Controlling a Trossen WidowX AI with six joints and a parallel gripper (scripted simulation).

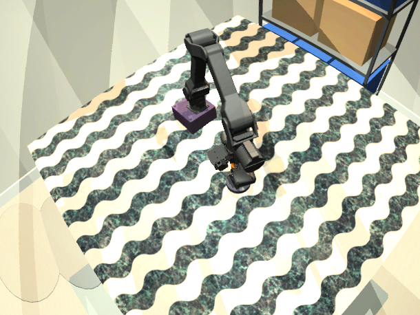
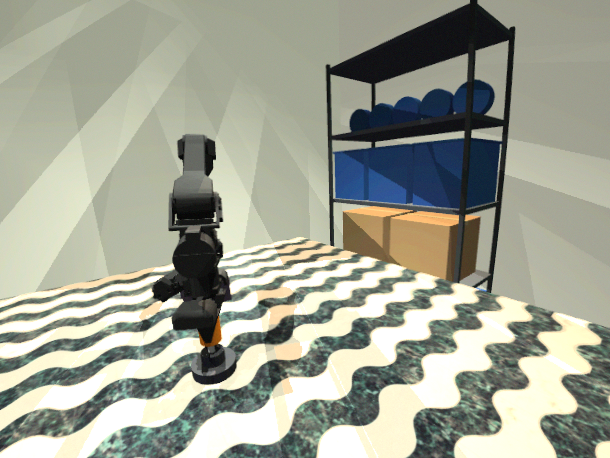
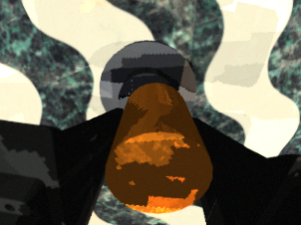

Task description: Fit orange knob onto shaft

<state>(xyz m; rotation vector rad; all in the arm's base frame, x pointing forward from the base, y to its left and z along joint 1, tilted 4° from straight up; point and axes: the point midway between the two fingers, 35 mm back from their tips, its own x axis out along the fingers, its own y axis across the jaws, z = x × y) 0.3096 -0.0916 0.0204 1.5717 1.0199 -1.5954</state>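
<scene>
Now: gripper tip 40 mm above the round grey pedestal and 10 mm short of it. From my gripper tip the other things lie so: orange knob (30 mm above).
</scene>
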